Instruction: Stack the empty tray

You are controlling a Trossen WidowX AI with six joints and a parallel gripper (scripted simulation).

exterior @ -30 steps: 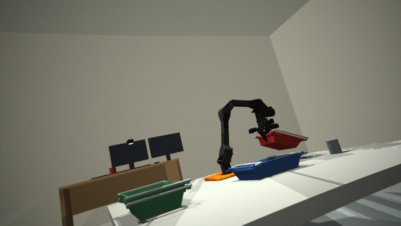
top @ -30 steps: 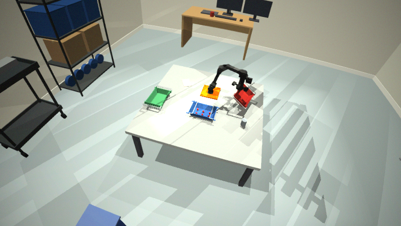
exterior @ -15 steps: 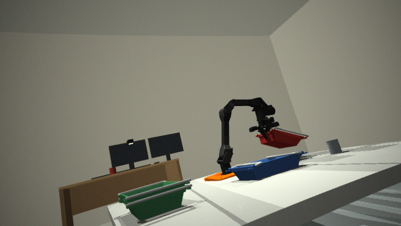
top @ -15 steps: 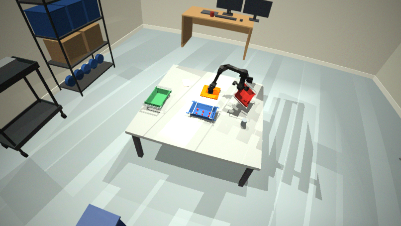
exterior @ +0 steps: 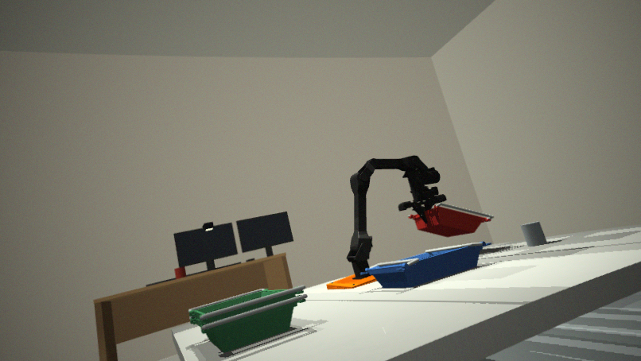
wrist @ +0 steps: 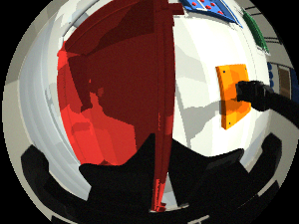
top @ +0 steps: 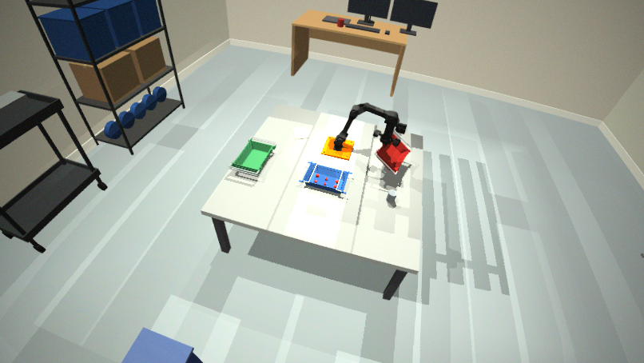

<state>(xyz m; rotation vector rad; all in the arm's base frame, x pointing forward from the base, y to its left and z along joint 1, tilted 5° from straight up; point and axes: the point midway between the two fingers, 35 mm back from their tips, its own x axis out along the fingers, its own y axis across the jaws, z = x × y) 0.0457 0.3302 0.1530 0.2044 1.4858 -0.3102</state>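
My gripper tip is now 3 cm short of the red tray and 8 cm to the right of it. The rest, counted from my gripper tip: paper: 16 cm behind, 65 cm to the right, 15 cm below; then grey cup: 34 cm ahead, 10 cm to the left, 12 cm below.
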